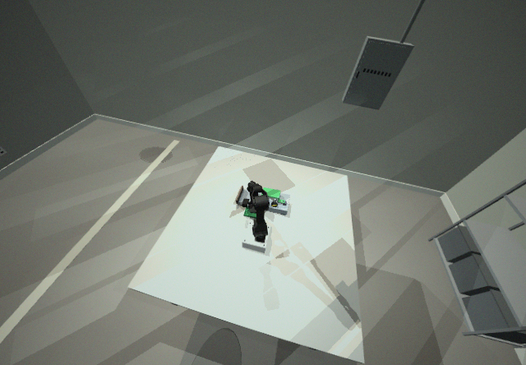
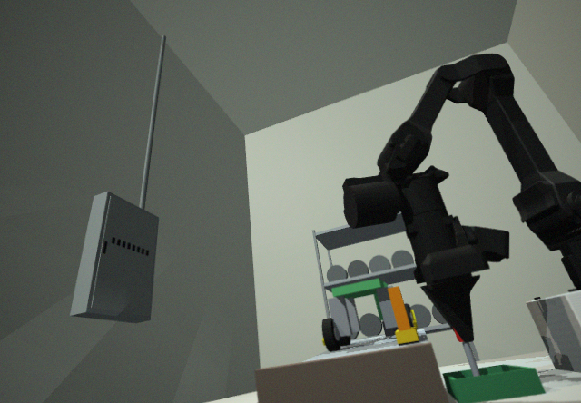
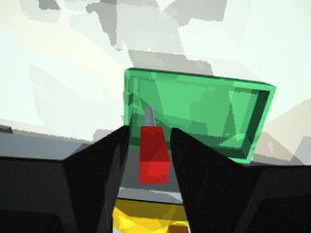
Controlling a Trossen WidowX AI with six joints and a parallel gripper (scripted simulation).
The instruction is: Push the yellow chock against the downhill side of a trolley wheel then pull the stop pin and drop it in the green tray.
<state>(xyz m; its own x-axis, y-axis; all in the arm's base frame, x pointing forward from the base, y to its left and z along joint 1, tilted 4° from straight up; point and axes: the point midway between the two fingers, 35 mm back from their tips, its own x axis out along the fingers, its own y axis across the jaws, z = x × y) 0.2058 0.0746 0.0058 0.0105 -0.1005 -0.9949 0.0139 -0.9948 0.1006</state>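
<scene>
Now: gripper tip 60 mm above the green tray and 30 mm to the right of it. The rest, counted from my gripper tip: yellow chock (70 mm ahead, 30 mm above, 10 mm to the left); then red-headed stop pin (right at my gripper tip); then grey ramp (120 mm ahead, 80 mm to the right, 10 mm below).
</scene>
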